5 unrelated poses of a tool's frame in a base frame.
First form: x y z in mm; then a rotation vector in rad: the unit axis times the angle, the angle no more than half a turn.
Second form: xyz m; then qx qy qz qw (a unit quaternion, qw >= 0). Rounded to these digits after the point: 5 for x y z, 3 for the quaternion.
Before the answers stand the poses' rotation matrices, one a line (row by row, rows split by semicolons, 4 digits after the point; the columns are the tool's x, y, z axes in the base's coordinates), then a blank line. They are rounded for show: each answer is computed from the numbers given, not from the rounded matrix.
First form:
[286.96 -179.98 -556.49 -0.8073 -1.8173 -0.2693]
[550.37 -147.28 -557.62 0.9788 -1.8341 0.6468]
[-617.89 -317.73 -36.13 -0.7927 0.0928 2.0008]
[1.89 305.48 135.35 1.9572 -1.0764 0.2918]
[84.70 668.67 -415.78 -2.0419 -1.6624 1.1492]
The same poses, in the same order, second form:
-0.1920 0.6398 -0.7441; 0.3965 0.7442 0.5375; 0.8977 -0.1918 -0.3966
-0.2526 -0.8387 -0.4825; -0.3505 0.5442 -0.7623; 0.9019 -0.0235 -0.4314
-0.3408 -0.7998 -0.4941; 0.7507 -0.5479 0.3692; -0.5660 -0.2451 0.7871
0.6004 -0.7774 -0.1875; -0.5762 -0.2580 -0.7755; 0.5545 0.5737 -0.6029
0.0281 0.7016 -0.7120; 0.9140 -0.3065 -0.2660; -0.4048 -0.6433 -0.6498

[0.28696 -0.17998 -0.55649 -0.339 -0.764 -0.113 0.537]
[0.55037 -0.14728 -0.55762 0.398 -0.746 0.263 0.464]
[-0.61789 -0.31773 -0.03613 -0.324 0.038 0.818 0.474]
[0.00189 0.30548 0.13535 0.784 -0.431 0.117 0.430]
[0.08470 0.66867 -0.41578 -0.704 -0.573 0.396 0.134]

